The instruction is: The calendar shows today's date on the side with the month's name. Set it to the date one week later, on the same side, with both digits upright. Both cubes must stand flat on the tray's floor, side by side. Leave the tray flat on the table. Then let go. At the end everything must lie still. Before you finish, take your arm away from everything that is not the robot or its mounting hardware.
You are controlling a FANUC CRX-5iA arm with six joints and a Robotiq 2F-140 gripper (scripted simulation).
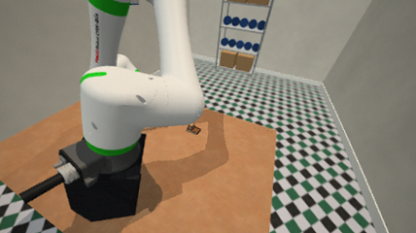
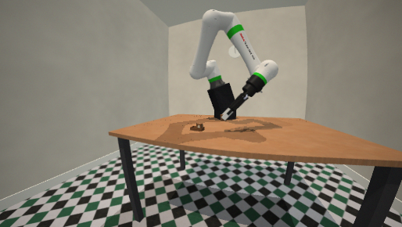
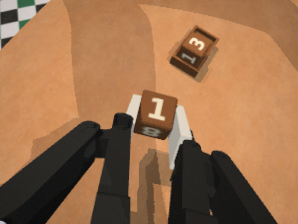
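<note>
Right now my hand is 20 mm to the left of the brown cube, 20 mm above it and 10 mm short of it. From my hand the other things lie so: brown calendar tray 180 mm to the right, 90 mm below, 20 mm ahead.
</note>
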